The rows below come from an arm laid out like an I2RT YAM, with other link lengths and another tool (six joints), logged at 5 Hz.
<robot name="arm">
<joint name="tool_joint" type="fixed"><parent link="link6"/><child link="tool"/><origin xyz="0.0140 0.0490 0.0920" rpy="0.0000 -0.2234 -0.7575"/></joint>
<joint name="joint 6" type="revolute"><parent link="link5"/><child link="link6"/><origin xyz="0.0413 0.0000 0.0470" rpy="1.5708 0.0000 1.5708"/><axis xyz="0 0 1"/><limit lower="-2.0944" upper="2.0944"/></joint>
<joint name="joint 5" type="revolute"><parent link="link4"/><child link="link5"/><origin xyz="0.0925 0.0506 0.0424" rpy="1.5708 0.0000 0.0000"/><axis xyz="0 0 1"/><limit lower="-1.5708" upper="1.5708"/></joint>
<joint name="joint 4" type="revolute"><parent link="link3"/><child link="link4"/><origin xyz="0.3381 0.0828 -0.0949"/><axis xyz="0 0 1"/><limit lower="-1.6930" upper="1.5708"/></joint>
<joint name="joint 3" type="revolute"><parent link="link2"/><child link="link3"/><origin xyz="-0.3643 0.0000 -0.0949" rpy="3.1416 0.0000 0.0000"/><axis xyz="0 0 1"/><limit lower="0.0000" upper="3.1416"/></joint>
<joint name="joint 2" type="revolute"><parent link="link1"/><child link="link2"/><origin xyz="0.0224 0.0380 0.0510" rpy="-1.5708 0.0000 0.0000"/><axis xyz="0 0 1"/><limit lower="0.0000" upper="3.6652"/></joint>
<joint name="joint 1" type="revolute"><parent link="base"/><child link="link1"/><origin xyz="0.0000 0.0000 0.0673"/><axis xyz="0 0 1"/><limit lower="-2.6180" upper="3.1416"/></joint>
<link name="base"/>
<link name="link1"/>
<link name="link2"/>
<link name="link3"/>
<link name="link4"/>
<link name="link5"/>
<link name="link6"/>
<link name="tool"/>
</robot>
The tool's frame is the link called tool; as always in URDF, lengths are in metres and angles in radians.
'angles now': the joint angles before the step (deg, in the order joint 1, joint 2, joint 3, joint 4, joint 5, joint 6). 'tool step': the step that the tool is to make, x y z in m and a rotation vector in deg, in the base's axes. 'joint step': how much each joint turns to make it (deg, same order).
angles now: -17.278, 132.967, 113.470, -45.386, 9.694, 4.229
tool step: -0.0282, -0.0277, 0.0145, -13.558, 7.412, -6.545
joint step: 0.062, -0.331, -0.001, -3.409, 16.522, -0.004
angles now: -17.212, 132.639, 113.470, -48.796, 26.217, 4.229
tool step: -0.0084, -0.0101, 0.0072, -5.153, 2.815, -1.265
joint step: -0.002, 0.001, 0.009, -0.640, 5.814, -1.095
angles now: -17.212, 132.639, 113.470, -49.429, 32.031, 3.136
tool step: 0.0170, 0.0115, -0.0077, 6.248, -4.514, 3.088
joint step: 0.045, 0.005, 0.008, 2.465, -7.911, 0.003
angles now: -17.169, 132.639, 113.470, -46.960, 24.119, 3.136
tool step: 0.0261, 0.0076, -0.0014, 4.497, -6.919, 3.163
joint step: 0.004, 0.007, 0.007, 5.289, -7.080, 0.003
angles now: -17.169, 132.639, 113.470, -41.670, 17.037, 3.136
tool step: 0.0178, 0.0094, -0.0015, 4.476, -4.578, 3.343
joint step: -0.020, 0.108, -0.007, 3.175, -6.556, -0.020
